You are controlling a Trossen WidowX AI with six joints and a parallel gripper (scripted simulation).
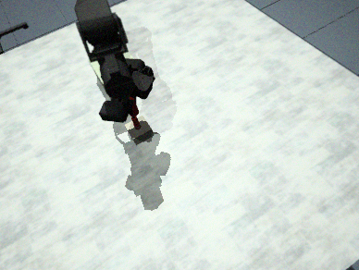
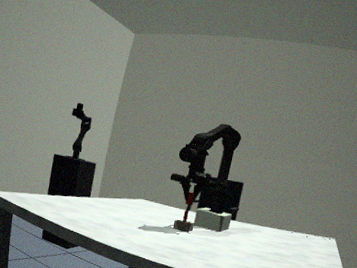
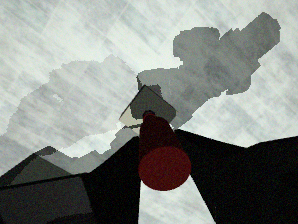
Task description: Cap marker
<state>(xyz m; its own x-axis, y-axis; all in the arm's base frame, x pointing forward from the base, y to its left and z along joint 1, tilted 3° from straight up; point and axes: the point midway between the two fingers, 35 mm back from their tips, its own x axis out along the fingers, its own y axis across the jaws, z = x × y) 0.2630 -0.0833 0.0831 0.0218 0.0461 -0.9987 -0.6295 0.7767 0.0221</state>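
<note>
My gripper tip is now 6 cm above the red marker and 1 cm past it. Also, from my gripper tip: holder block 11 cm below, 1 cm behind; then red cap 1 cm above.
</note>
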